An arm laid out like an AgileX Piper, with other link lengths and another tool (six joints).
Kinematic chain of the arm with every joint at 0, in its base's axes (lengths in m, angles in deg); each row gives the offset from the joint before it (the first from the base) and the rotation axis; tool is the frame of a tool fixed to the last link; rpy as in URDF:
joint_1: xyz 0 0 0.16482 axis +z
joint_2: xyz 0 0 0 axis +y
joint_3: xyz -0.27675 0 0.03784 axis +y
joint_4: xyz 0.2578 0 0.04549 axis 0.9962 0 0.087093
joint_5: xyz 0 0 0 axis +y
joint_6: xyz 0.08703 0 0.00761 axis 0.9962 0 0.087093
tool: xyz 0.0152 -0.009 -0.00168 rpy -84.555 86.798 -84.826
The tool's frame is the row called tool.
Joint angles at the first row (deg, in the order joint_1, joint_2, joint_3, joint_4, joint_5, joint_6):
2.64 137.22 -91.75 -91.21 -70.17 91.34
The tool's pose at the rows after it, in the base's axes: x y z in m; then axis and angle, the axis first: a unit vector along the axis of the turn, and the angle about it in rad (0 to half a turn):
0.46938 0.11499 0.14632 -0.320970 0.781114 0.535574 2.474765
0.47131 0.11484 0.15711 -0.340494 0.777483 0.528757 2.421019
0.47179 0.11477 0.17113 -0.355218 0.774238 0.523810 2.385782
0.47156 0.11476 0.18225 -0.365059 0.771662 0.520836 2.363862
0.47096 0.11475 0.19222 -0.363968 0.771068 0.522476 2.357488
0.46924 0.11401 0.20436 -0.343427 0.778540 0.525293 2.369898
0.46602 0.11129 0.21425 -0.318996 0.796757 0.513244 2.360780
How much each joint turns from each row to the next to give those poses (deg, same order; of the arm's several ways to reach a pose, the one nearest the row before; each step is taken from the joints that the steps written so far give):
0.00 -0.27 0.00 2.09 0.00 -2.69
0.00 -1.16 0.00 0.94 0.25 -2.83
0.00 -1.66 0.00 0.21 0.09 -1.04
0.00 -1.33 0.00 0.00 0.00 -0.38
0.00 -1.21 -0.01 0.00 0.00 1.08
0.00 -1.92 0.51 -0.11 0.94 3.60
0.00 -2.71 2.15 0.53 3.14 1.78

